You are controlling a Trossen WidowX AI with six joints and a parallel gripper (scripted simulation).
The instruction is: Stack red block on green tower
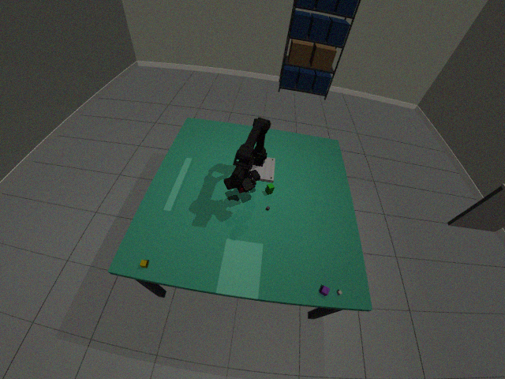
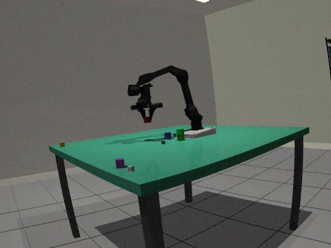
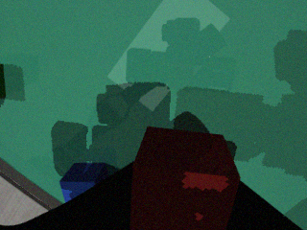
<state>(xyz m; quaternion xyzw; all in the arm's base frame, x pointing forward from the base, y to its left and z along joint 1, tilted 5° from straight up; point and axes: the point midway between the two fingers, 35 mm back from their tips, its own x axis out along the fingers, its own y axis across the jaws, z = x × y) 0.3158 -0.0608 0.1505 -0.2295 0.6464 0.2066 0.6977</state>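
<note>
Now: gripper tip 2 cm short of the small dark cube, 17 cm to the right of it and 11 cm above it. Also, from my gripper tip: yellow block (47 cm ahead, 38 cm to the right, 11 cm below); red block (1 cm above); blue block (13 cm behind, 1 cm to the left, 10 cm below).
</note>
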